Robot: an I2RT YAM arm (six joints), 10 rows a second.
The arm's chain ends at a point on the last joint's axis. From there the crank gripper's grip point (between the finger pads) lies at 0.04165 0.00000 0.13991 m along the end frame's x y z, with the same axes.
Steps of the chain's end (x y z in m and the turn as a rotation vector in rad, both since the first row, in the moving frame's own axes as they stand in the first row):
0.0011 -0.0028 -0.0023 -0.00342 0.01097 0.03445
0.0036 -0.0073 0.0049 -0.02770 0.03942 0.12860
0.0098 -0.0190 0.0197 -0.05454 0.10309 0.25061
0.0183 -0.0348 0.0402 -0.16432 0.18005 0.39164
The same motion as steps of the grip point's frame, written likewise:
0.0026 -0.0009 -0.0028 -0.00342 0.01097 0.03445
0.0085 0.0022 0.0030 -0.02770 0.03942 0.12860
0.0216 0.0005 0.0142 -0.05454 0.10309 0.25061
0.0344 0.0074 0.0276 -0.16432 0.18005 0.39164

